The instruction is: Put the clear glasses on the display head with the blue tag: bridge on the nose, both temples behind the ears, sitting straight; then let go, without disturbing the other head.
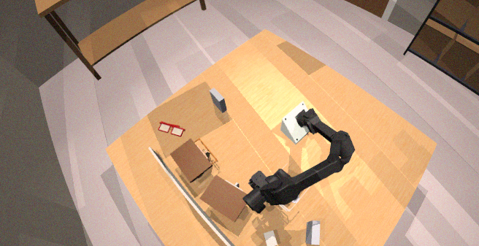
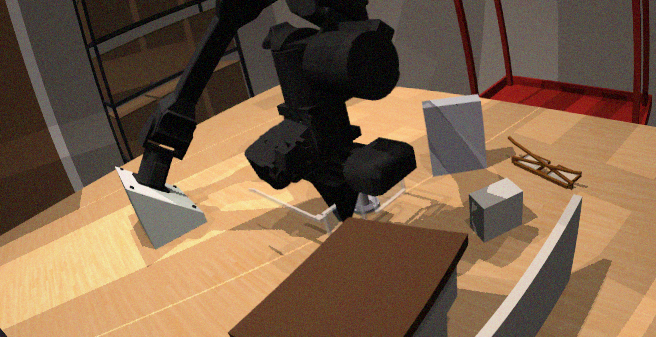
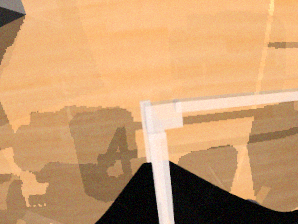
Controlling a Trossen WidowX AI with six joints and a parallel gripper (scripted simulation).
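My gripper tip is now 80 mm past the grey post, 90 mm to the right of it and 30 mm above it. From my gripper tip the other things lie so: long grey bar 270 mm ahead, 200 mm to the right; grey cube 120 mm ahead, 140 mm to the left, 30 mm below.
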